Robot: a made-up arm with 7 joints. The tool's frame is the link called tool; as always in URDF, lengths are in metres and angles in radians. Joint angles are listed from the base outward.
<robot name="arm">
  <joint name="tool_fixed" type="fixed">
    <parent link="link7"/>
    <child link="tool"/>
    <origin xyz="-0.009 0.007 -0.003"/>
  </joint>
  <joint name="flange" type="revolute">
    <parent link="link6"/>
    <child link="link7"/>
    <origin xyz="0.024 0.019 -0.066"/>
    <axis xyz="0 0.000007 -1"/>
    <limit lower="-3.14" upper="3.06"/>
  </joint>
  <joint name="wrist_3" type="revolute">
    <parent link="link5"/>
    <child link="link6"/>
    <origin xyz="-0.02 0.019 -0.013"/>
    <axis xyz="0 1 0.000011"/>
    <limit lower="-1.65" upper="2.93"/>
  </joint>
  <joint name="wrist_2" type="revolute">
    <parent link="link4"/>
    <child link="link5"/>
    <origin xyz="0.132 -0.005 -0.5"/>
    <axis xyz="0 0.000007 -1"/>
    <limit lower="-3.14" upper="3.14"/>
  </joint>
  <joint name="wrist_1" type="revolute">
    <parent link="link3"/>
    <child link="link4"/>
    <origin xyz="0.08 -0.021 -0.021"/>
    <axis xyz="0 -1 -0.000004"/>
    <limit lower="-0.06" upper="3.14"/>
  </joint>
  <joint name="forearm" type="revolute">
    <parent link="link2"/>
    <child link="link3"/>
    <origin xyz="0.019 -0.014 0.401"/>
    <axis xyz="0 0 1"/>
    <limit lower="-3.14" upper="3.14"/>
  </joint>
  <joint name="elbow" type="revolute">
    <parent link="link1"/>
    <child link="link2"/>
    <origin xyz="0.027 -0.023 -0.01"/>
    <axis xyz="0 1 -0.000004"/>
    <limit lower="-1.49" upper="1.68"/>
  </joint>
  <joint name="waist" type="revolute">
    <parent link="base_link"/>
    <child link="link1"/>
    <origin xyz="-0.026 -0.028 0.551"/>
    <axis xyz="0 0 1"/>
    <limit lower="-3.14" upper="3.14"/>
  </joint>
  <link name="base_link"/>
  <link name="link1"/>
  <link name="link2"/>
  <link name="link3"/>
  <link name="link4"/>
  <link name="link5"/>
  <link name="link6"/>
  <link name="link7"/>
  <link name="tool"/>
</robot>
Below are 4 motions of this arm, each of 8 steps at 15 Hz.
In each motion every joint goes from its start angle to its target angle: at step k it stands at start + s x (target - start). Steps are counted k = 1, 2, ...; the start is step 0. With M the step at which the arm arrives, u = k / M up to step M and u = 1 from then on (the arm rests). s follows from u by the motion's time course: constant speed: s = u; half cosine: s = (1 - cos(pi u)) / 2; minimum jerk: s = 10 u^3 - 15 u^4 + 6 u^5.
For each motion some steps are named. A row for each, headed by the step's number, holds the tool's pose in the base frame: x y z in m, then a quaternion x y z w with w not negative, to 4 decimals.
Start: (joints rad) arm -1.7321 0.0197 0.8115 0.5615 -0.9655 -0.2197 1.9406
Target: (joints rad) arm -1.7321 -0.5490 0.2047 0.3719 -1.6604 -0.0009 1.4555
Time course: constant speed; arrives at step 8
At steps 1, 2, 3, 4, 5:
1: 0.1982 -0.4507 0.5003 0.0358 -0.3321 -0.7272 0.5997
2: 0.1576 -0.4627 0.5148 -0.0298 -0.3322 -0.7026 0.6286
3: 0.1168 -0.4707 0.5318 -0.0936 -0.3272 -0.6767 0.6528
4: 0.0762 -0.4746 0.5506 -0.1550 -0.3177 -0.6501 0.6727
5: 0.0363 -0.4742 0.5705 -0.2135 -0.3039 -0.6230 0.6884

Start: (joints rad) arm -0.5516 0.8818 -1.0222 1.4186 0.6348 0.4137 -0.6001
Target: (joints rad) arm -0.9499 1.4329 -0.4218 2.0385 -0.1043 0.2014 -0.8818
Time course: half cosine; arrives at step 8
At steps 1, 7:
1: 0.1764 -0.8546 0.4892 -0.3234 -0.0202 -0.4742 0.8186
7: 0.2485 -0.8559 0.1345 -0.2887 0.0714 0.0121 0.9547

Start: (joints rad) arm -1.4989 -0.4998 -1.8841 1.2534 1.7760 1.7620 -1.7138
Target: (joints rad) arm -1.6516 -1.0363 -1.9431 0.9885 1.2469 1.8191 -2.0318
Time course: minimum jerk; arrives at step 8
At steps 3, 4, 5, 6, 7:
3: -0.6795 0.2253 0.7352 -0.6228 -0.6782 -0.3322 0.2046
4: -0.6616 0.2408 0.6661 -0.6247 -0.6853 -0.3166 0.1996
5: -0.6404 0.2438 0.6024 -0.6271 -0.6940 -0.2928 0.1984
6: -0.6228 0.2385 0.5585 -0.6298 -0.7008 -0.2689 0.1999
7: -0.6135 0.2336 0.5380 -0.6316 -0.7040 -0.2548 0.2014

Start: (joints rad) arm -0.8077 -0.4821 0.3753 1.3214 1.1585 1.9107 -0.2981
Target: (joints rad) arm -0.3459 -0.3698 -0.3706 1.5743 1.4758 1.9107 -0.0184
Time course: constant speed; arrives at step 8
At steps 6, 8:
6: 0.2943 -0.2726 1.2487 0.5915 -0.2274 0.0046 0.7735
8: 0.2649 -0.3296 1.2660 0.6311 -0.2546 -0.0167 0.7326

